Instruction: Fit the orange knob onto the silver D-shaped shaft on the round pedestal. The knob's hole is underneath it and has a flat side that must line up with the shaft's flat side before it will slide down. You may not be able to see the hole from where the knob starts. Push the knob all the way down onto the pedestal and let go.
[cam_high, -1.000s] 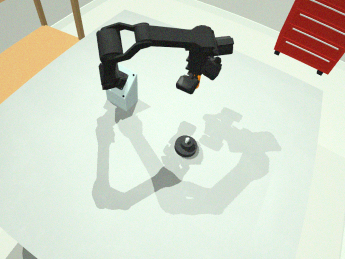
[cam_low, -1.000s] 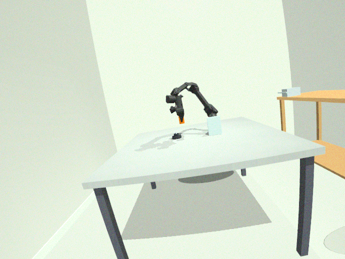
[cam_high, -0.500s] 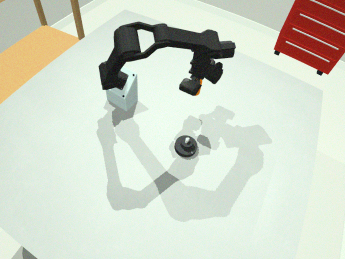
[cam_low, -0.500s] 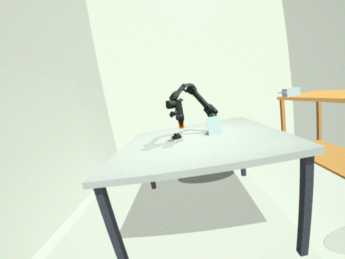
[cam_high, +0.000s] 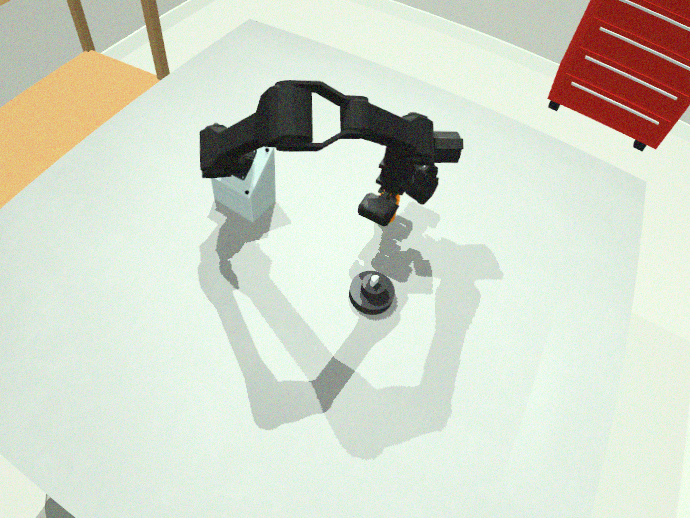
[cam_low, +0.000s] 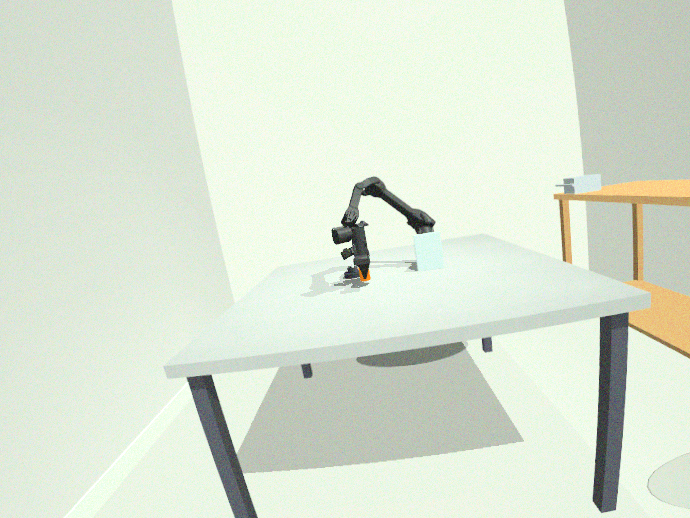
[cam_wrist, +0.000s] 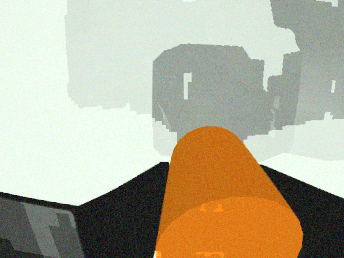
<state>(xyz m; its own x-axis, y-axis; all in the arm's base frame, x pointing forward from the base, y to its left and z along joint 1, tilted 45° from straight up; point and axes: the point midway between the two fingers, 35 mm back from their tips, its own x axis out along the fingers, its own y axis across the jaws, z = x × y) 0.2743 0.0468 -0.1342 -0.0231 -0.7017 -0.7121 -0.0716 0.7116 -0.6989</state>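
Right now my gripper tip is 70 mm short of the round pedestal and 170 mm to the left of it. From my gripper tip the other things lie so: orange knob (30 mm above).
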